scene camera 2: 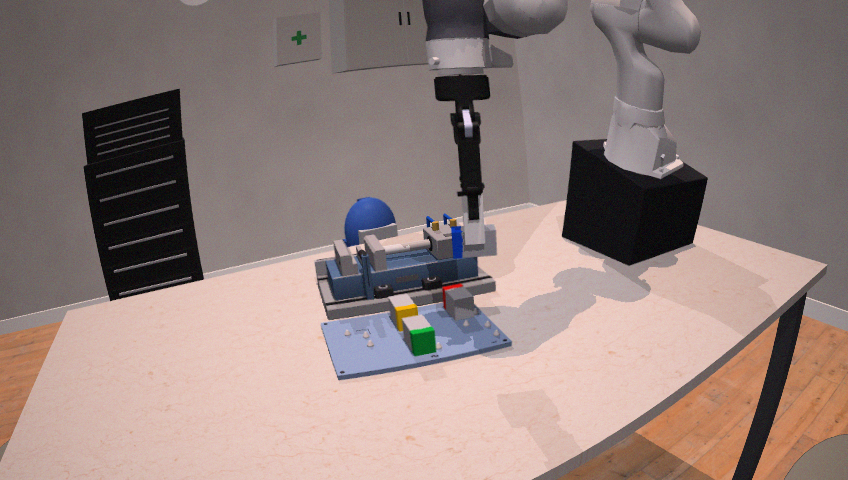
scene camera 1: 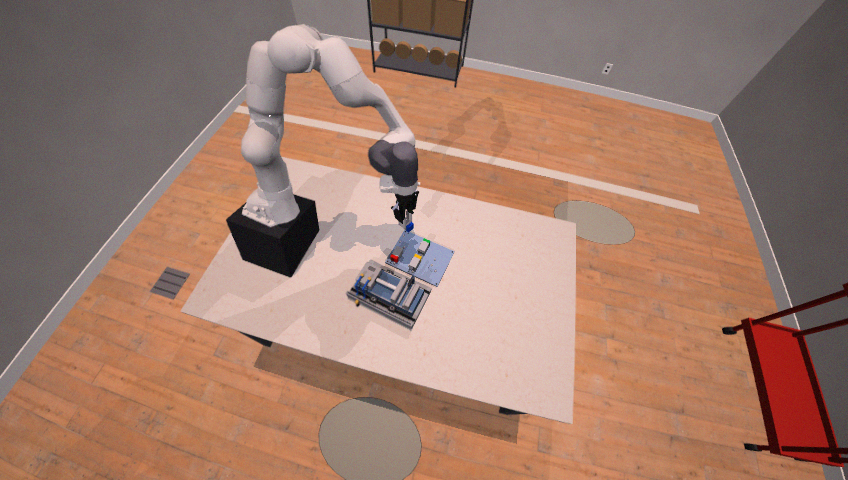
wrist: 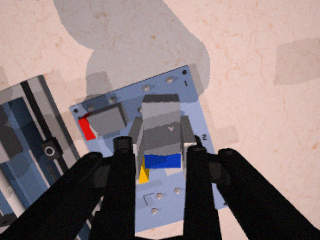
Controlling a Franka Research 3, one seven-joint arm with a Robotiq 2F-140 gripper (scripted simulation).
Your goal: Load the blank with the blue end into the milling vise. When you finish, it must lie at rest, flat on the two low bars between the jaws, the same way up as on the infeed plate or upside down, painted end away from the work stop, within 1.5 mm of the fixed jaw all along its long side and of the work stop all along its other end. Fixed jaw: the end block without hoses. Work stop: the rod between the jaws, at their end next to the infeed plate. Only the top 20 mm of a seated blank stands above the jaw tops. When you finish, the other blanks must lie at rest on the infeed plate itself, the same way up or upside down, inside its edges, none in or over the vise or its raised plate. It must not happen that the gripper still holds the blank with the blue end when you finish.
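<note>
Looking through scene camera 2, I find a hosed block (scene camera 2: pixel 442 248) and a milling vise (scene camera 2: pixel 449 269), along with my gripper (scene camera 2: pixel 474 239). A green-ended blank (scene camera 2: pixel 419 335) is visible there too, as are a red-ended blank (scene camera 2: pixel 458 301) and a blue-ended blank (scene camera 2: pixel 460 250). The wrist view gives me my gripper again (wrist: pixel 162 130), together with the blue-ended blank (wrist: pixel 160 112) and the red-ended blank (wrist: pixel 112 118).
</note>
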